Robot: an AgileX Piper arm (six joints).
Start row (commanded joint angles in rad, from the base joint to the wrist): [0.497 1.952 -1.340 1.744 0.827 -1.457]
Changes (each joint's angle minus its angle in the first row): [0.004 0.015 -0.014 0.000 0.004 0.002]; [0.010 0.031 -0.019 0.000 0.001 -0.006]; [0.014 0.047 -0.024 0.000 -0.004 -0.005]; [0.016 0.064 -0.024 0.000 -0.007 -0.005]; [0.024 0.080 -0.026 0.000 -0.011 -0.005]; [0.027 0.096 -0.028 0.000 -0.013 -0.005]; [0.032 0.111 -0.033 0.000 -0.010 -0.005]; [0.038 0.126 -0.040 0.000 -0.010 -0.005]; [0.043 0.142 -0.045 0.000 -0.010 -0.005]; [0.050 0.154 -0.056 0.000 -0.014 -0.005]
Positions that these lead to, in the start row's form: [0.501 1.967 -1.354 1.744 0.831 -1.455]; [0.507 1.983 -1.359 1.744 0.828 -1.463]; [0.511 1.999 -1.364 1.744 0.823 -1.462]; [0.513 2.016 -1.364 1.744 0.820 -1.462]; [0.521 2.032 -1.366 1.744 0.816 -1.462]; [0.524 2.048 -1.368 1.744 0.814 -1.462]; [0.529 2.063 -1.373 1.744 0.817 -1.462]; [0.535 2.078 -1.380 1.744 0.817 -1.462]; [0.540 2.094 -1.385 1.744 0.817 -1.462]; [0.547 2.106 -1.396 1.744 0.813 -1.462]
